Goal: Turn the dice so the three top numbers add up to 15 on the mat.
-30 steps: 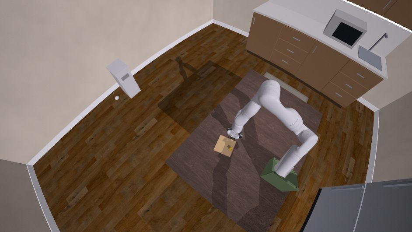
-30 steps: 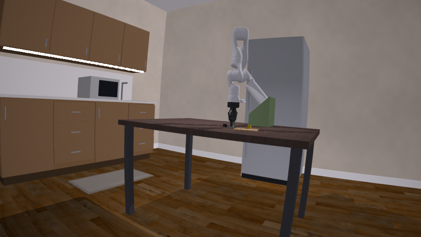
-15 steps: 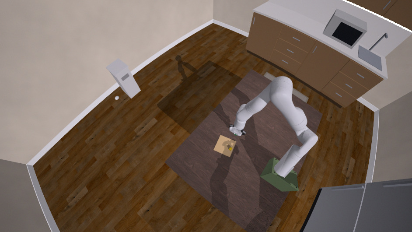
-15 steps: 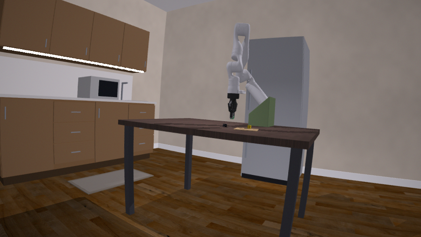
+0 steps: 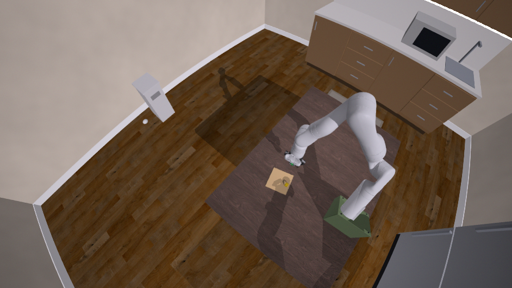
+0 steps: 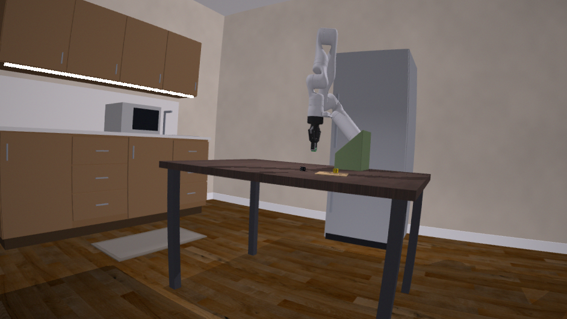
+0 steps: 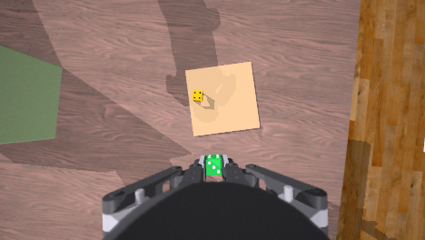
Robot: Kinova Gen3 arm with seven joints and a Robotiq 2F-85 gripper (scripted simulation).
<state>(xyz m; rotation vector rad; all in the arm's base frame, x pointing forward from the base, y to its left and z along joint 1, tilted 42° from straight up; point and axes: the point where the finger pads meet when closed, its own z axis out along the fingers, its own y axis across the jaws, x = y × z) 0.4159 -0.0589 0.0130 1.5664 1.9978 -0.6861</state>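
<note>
Now: hand 120 mm above the tan mat and 100 mm to the right of it. Round my hand: black die: 110 mm below, 60 mm to the right, 20 mm behind; then yellow die: 110 mm below, 100 mm to the left, 50 mm behind; then green die: 10 mm below.
</note>
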